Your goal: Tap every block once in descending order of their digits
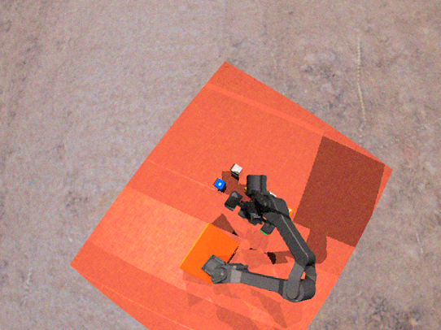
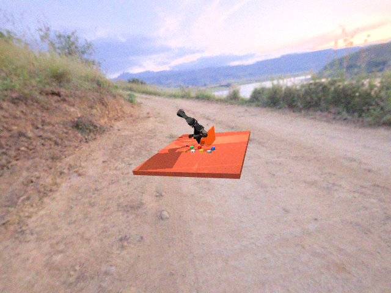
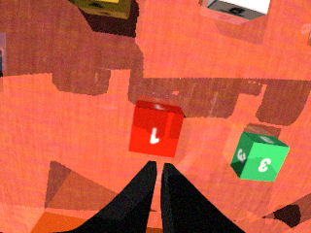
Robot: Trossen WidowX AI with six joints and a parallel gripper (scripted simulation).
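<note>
Now: gripper tip 1 cm short of the red block and 4 cm above it. From my gripper tip the other things lie so: green block: 1 cm ahead, 8 cm to the right, 4 cm below; then white block: 11 cm ahead, 2 cm to the right, 4 cm below; then yellow block: 9 cm ahead, 6 cm to the left, 4 cm below.
</note>
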